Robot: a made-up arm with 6 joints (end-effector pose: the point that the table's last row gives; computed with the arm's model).
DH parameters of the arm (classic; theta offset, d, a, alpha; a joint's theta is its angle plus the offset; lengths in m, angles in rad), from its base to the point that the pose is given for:
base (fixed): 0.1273 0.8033 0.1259 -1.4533
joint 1: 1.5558 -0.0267 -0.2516 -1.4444
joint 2: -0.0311 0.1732 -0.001 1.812
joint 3: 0 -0.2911 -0.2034 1.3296
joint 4: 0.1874 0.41 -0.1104 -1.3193
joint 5: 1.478 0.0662 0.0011 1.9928
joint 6: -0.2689 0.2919 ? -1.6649
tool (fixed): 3.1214 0.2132 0 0
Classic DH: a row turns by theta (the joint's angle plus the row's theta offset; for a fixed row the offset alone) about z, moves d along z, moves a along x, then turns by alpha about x.
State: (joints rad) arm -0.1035 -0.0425 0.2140 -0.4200 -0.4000 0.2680
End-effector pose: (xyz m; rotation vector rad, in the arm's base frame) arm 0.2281 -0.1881 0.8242 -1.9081 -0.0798 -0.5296
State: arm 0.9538 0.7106 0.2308 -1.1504 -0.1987 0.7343
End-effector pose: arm 0.4828 -0.4399 0.8360 2.8461 0.6897 -0.5640
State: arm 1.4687 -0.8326 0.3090 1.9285 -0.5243 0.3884
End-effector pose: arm 0.5811 -0.3249 0.4952 0.6825 2.4026 -0.7982
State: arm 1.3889 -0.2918 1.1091 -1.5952 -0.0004 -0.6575
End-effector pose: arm 0.2630 -0.4249 0.8515 -0.0526 -0.0951 2.8490
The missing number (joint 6, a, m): 0.2551
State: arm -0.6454 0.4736 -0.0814 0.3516 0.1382 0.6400
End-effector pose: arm -0.0511 0.0457 1.1193 -1.3177 0.0324 -1.0039
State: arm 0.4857 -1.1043 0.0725 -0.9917 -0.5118 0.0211
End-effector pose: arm 0.1390 -0.0783 0.5746 -1.6350 0.0926 -0.0325
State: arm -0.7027 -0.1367 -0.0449 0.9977 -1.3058 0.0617
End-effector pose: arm 0.1988 -0.2064 1.3659 -0.0764 -0.3124 -1.5476
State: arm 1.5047 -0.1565 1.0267 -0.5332 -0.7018 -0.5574
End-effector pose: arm 0.0189 -0.3494 0.9116 -0.6320 0.5588 1.9893
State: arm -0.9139 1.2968 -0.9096 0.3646 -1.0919 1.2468
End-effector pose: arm -0.2579 0.6139 1.3258 0.1481 -1.9558 -2.0195
